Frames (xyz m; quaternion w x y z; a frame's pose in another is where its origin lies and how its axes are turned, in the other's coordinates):
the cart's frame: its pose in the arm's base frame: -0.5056 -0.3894 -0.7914 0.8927 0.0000 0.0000 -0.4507
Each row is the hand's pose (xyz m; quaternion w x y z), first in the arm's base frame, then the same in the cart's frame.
Working: the arm's base frame: its pose in the cart's frame: -0.0131 0.6380 0.7914 0.8927 0.0000 0.0000 0.4507

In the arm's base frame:
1: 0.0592 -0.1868 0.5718 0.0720 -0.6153 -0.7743 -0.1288
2: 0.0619 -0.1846 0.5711 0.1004 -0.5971 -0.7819 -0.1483
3: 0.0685 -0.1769 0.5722 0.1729 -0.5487 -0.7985 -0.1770
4: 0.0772 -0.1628 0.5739 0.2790 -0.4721 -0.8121 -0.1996
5: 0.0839 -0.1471 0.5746 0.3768 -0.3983 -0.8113 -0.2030
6: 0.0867 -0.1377 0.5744 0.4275 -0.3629 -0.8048 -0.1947
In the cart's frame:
1: 0.1723 0.5748 1.3632 0.1223 -0.2003 -0.9686 -0.0825
2: 0.1722 0.5782 1.3625 0.1565 -0.1806 -0.9671 -0.0871
3: 0.1699 0.5881 1.3636 0.2341 -0.1299 -0.9601 -0.0801
4: 0.1637 0.6035 1.3653 0.3390 -0.0554 -0.9377 -0.0524
5: 0.1551 0.6182 1.3660 0.4278 0.0101 -0.9037 -0.0114
6: 0.1492 0.6260 1.3658 0.4694 0.0388 -0.8820 0.0189

